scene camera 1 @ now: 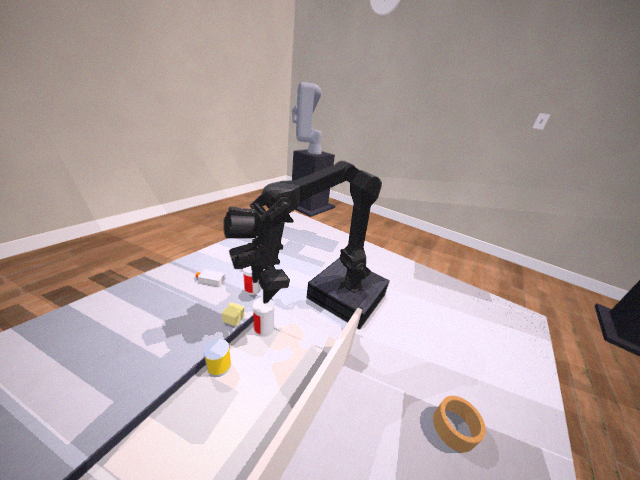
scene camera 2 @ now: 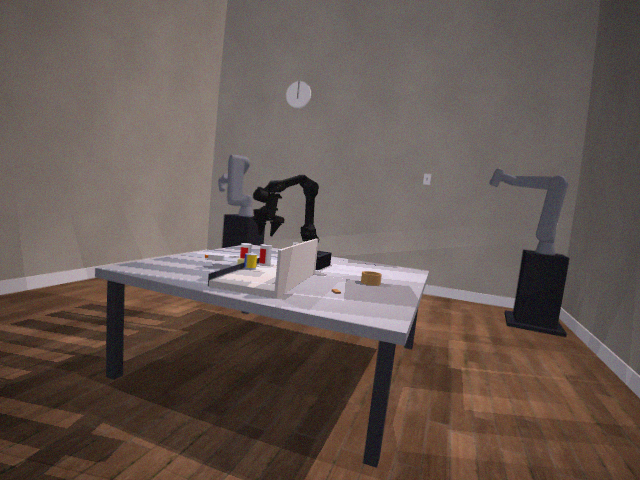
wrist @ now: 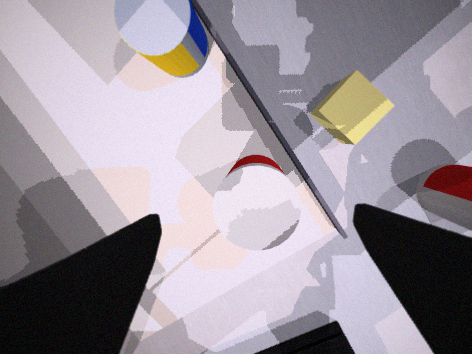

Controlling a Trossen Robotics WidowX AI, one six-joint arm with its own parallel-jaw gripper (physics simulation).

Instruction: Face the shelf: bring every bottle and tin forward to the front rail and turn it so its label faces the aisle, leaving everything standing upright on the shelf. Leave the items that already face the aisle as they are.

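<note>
A white bottle with a red label stands upright near the far end of the shelf board, close to the dark front rail. A yellow tin with a pale lid stands upright by the rail; the wrist view shows a blue patch on its rail side. A second red-and-white bottle stands beyond the rail. My gripper is open and empty above the first bottle, a fingertip on each side in the wrist view.
A cream back panel runs along the shelf. A yellow block and a white object with an orange tip lie outside the rail. An orange ring and small orange piece lie behind the panel.
</note>
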